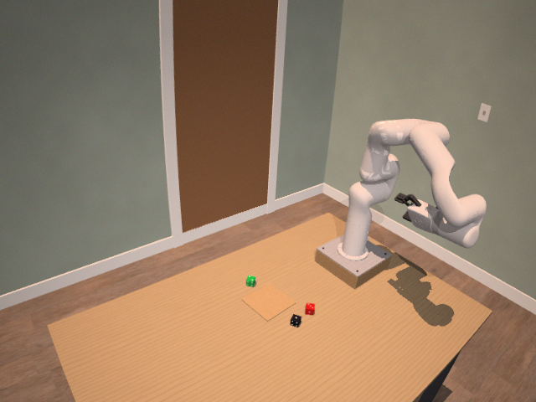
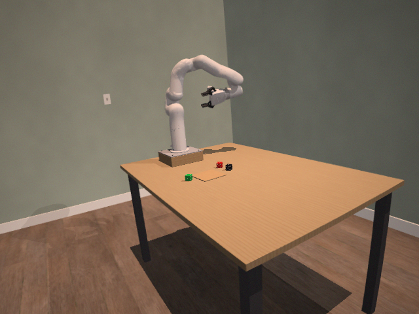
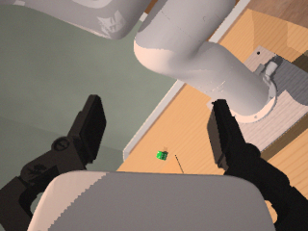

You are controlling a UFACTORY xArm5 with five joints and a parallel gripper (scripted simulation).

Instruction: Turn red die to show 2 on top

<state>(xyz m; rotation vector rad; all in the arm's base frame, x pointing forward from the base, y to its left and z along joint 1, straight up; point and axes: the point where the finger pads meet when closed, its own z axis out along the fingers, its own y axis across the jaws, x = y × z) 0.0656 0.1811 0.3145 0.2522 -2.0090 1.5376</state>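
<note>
Right now the green die is 310 mm ahead of my hand, 390 mm to the right of it and 370 mm below it. From my hand the other things lie so: tan mat 330 mm ahead, 280 mm to the right, 380 mm below; red die 270 mm ahead, 140 mm to the right, 370 mm below; black die 350 mm ahead, 140 mm to the right, 370 mm below.
</note>
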